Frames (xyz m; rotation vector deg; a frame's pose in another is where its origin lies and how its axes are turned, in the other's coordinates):
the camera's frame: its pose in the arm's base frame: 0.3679 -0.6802 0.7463 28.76 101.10 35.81
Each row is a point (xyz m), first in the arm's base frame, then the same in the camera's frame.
Working: the arm's base frame: its pose in the camera's frame: 1.0707 0.0367 -0.0849 -28.76 -101.10 -35.81

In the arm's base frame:
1: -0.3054 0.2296 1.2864
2: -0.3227 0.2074 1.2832
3: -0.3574 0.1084 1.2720
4: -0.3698 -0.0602 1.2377
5: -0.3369 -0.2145 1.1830
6: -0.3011 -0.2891 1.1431
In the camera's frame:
1: 0.3482 1.0312 -0.6230
2: 0.3413 1.0118 -0.6425
3: 0.2974 0.9280 -0.6891
4: 0.2212 0.7763 -0.7200
5: 0.1567 0.6235 -0.7007
6: 0.1302 0.5414 -0.6693

